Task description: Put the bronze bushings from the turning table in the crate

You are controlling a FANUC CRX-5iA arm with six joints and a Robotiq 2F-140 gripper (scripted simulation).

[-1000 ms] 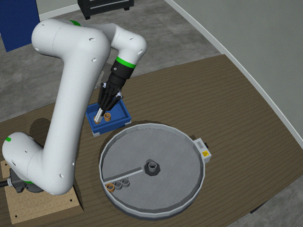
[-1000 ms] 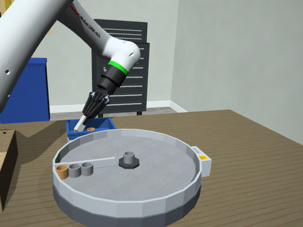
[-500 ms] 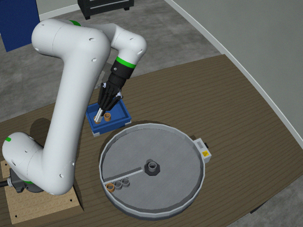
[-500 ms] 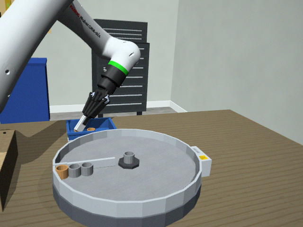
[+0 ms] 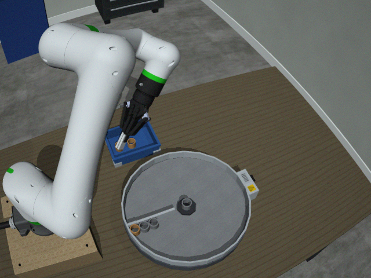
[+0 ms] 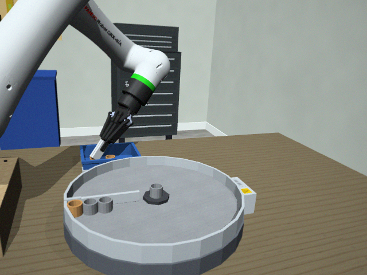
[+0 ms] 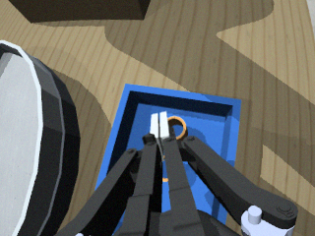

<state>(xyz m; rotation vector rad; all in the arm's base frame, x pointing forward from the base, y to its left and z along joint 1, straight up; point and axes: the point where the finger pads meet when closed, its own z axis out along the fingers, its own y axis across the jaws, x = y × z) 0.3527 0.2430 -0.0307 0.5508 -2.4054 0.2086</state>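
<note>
Now: hand 4 cm above the crate, 3 cm short of it and 1 cm to the right of it. Also, from my hand: grey turning table: 33 cm to the right, 12 cm ahead, 1 cm below.
</note>
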